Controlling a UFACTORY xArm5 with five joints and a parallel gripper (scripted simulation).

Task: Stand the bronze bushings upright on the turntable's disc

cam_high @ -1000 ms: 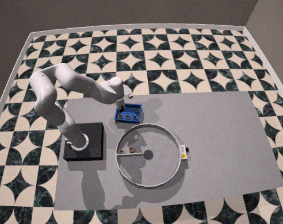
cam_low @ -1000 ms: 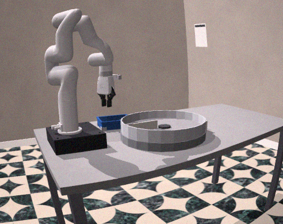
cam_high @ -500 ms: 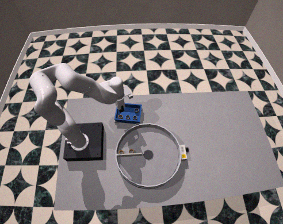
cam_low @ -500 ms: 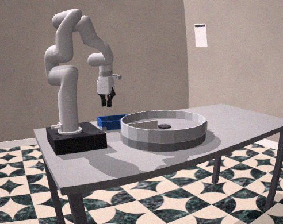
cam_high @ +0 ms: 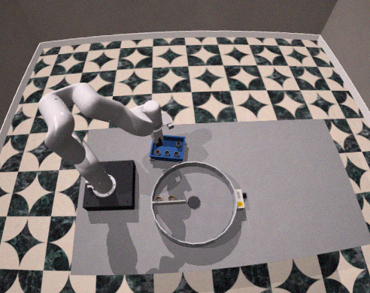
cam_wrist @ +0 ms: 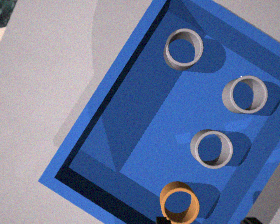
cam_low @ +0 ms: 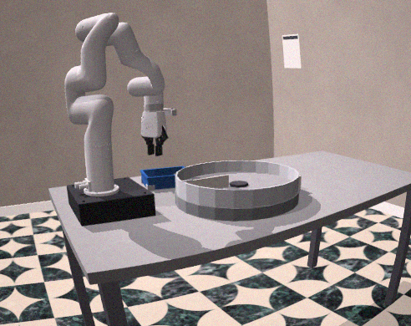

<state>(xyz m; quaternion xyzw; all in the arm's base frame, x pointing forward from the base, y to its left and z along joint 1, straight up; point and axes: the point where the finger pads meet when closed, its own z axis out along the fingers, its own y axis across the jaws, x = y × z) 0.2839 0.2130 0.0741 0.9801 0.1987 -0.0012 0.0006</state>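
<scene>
My gripper is now 5 cm short of the blue crate, 2 cm to the right of it and 12 cm above it. Also, from my hand: turntable 17 cm ahead, 32 cm to the right, 9 cm below.
</scene>
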